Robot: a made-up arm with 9 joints. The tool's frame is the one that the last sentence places.
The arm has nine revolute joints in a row. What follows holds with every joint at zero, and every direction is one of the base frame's. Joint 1 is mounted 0.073 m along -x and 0.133 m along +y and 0.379 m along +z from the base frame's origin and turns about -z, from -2.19 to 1.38 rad. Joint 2 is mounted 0.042 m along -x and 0.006 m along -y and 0.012 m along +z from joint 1 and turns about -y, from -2.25 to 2.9 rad. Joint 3 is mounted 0.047 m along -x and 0.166 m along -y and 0.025 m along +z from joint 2 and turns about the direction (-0.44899, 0.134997, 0.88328), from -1.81 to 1.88 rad. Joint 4 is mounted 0.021 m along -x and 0.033 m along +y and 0.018 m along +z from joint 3 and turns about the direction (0.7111, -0.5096, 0.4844), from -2.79 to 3.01 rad. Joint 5 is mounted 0.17 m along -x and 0.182 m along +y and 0.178 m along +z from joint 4 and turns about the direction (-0.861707, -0.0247, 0.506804), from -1.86 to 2.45 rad. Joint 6 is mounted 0.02 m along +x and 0.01 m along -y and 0.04 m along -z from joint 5 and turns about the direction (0.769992, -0.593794, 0.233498), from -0.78 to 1.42 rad. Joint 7 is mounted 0.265 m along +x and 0.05 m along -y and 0.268 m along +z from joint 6 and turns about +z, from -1.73 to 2.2 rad. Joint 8 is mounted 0.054 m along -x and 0.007 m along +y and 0.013 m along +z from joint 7 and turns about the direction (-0.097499, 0.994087, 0.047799), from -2.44 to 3.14 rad. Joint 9 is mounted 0.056 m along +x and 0.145 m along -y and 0.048 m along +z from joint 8 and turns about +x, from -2.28 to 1.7 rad. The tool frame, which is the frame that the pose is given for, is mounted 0.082 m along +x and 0.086 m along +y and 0.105 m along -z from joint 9; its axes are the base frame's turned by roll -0.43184, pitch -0.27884 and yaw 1.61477 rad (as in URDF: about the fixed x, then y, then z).
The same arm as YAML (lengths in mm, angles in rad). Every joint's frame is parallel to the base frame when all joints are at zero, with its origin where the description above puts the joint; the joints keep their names.
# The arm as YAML. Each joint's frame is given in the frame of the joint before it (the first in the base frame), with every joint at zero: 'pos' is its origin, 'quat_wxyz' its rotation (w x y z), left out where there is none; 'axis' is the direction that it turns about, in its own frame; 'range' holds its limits. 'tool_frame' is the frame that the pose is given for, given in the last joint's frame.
length_unit: mm
angle_unit: rad
joints:
  - joint: joint 1
    pos: [-73.0, 133.0, 379.0]
    axis: "-z"
    range: [-2.19, 1.38]
  - joint: joint 2
    pos: [-42.0, -6.0, 12.0]
    axis: "-y"
    range: [-2.25, 2.9]
  - joint: joint 3
    pos: [-47.0, -166.0, 25.0]
    axis: [-0.44899, 0.134997, 0.88328]
    range: [-1.81, 1.88]
  - joint: joint 4
    pos: [-21.0, 33.0, 18.0]
    axis: [0.7111, -0.5096, 0.4844]
    range: [-2.79, 3.01]
  - joint: joint 5
    pos: [-170.0, 182.0, 178.0]
    axis: [-0.861707, -0.0247, 0.506804]
    range: [-1.86, 2.45]
  - joint: joint 6
    pos: [20.0, -10.0, -40.0]
    axis: [0.769992, -0.593794, 0.233498]
    range: [-0.78, 1.42]
  - joint: joint 7
    pos: [265.0, -50.0, 268.0]
    axis: "+z"
    range: [-1.73, 2.2]
  - joint: joint 8
    pos: [-54.0, 7.0, 13.0]
    axis: [-0.097499, 0.994087, 0.047799]
    range: [-2.44, 3.14]
  - joint: joint 9
    pos: [56.0, -145.0, 48.0]
    axis: "+x"
    range: [-2.28, 1.7]
tool_frame:
  pos: [82.0, 86.0, -105.0]
  quat_wxyz: [0.690294, -0.048619, -0.247138, 0.678273]

